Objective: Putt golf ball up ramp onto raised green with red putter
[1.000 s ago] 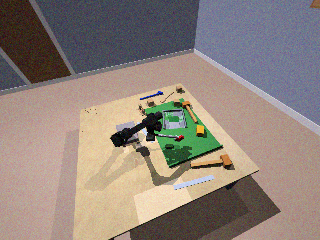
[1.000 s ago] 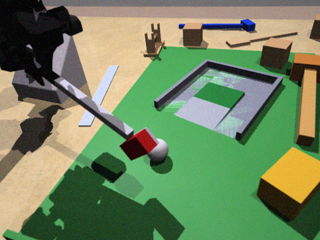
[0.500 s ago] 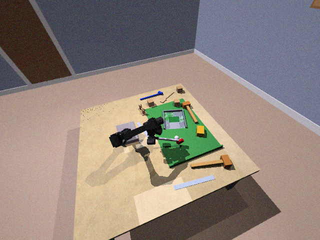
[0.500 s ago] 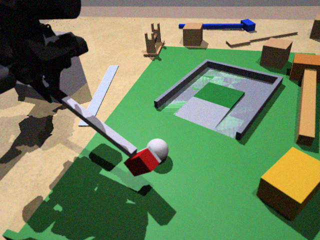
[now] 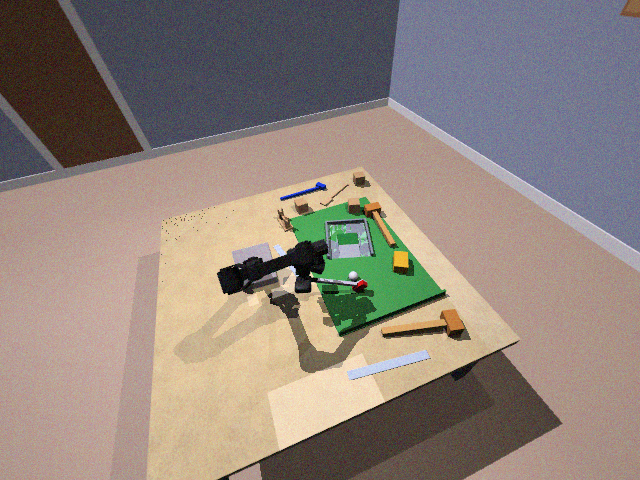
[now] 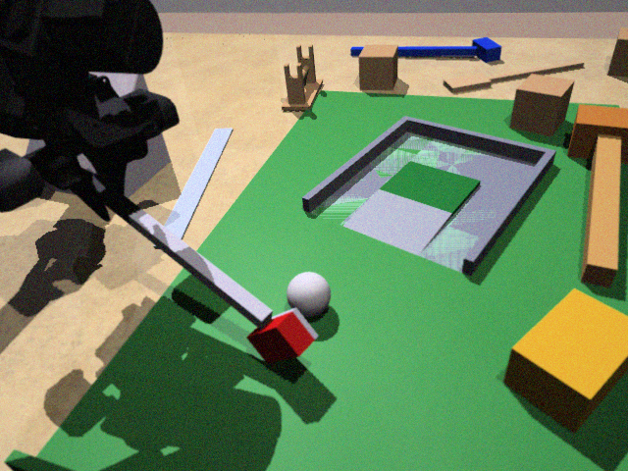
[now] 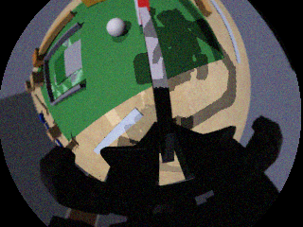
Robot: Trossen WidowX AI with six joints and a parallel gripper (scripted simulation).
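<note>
Now: gripper tip 120 mm short of the red putter, 20 mm to the left of it and 10 mm above it. Also, from my gripper tip: green mat 280 mm ahead, 160 mm to the left, 80 mm below; golf ball 220 mm ahead, 50 mm below, 10 mm to the left; yellow block 450 mm ahead, 50 mm below, 20 mm to the left.
</note>
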